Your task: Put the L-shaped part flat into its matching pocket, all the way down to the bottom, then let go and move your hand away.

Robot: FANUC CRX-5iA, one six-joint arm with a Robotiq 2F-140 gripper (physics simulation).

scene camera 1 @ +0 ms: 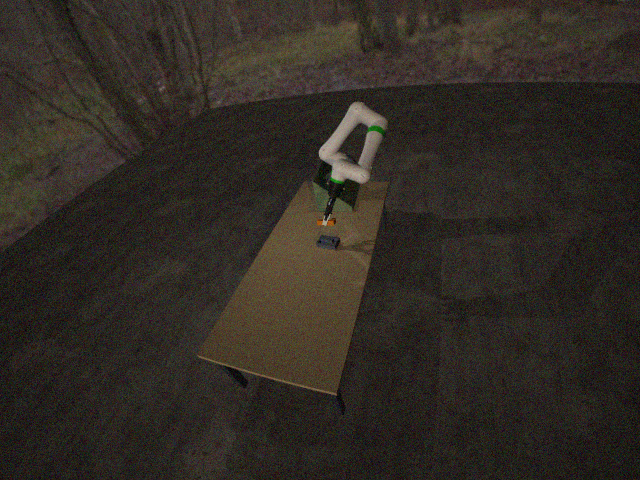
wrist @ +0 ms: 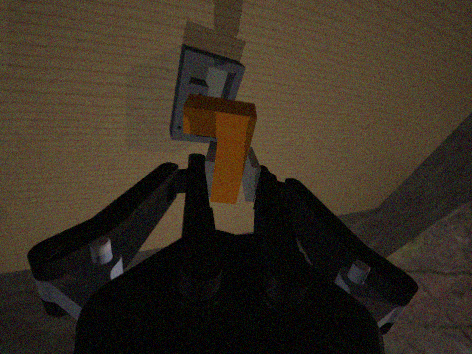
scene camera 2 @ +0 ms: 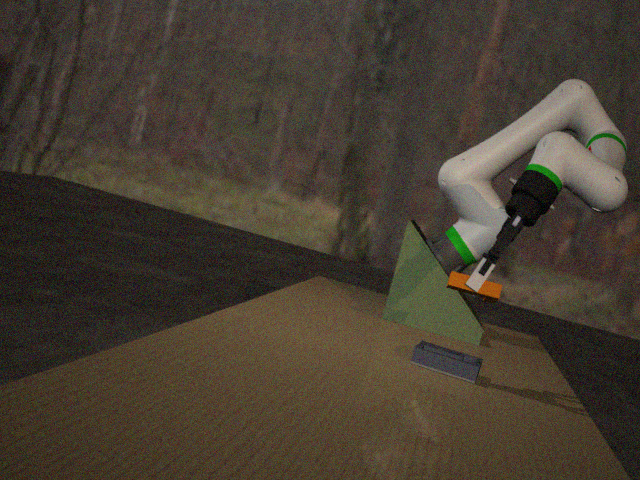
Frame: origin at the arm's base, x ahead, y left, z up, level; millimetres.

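Seen in the pictures: gripper, fingertip midpoint: (scene camera 1: 325, 224) (wrist: 229, 157) (scene camera 2: 469, 290); arm's base, origin of the base link: (scene camera 2: 439, 260).
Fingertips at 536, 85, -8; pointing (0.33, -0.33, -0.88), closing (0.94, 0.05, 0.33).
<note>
Offsets run from my fingertips to a thing's top centre, as dx, dy, dz. Level surfaces: height alone.
The orange L-shaped part @[-18, +6, +30] (scene camera 1: 331, 222) (scene camera 2: 457, 280) (wrist: 230, 155) is held above the table, apart from the block. My gripper (scene camera 2: 480, 281) (wrist: 229, 157) is shut on its long leg; the short leg sticks out to the left at the far end in the wrist view. The blue-grey block with the pocket @[+4, -3, -138] (scene camera 1: 328, 242) (scene camera 2: 447, 363) (wrist: 181, 107) lies on the table below the part. In the wrist view its long sides run nearly in line with the part's long leg, and the part hides its near right corner and some of the pocket.
The wooden table @[dz -175] (scene camera 1: 289, 310) (scene camera 2: 258, 387) (wrist: 325, 75) carries the block. A green upright panel (scene camera 2: 423, 294) stands behind the block, near the arm's base. Shadows of the arm fall across the table to the right of the block in both scene views.
</note>
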